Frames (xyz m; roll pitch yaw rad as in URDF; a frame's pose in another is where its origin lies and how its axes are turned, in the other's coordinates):
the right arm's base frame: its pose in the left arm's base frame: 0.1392 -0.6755 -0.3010 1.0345 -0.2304 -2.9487
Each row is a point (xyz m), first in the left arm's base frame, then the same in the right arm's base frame.
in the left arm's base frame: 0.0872 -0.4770 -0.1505
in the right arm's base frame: 0.0470 0.0188 0.2494
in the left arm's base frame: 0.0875 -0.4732 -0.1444
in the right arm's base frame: 0.0474 0.0222 0.2557
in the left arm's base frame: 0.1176 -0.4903 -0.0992
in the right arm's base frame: 0.0322 0.0767 0.2619
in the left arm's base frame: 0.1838 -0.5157 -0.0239
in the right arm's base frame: -0.0092 0.1707 0.2740
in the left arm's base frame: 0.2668 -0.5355 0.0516
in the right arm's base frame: -0.0675 0.2672 0.2902
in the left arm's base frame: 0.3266 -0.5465 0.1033
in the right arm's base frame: -0.1108 0.3330 0.3034
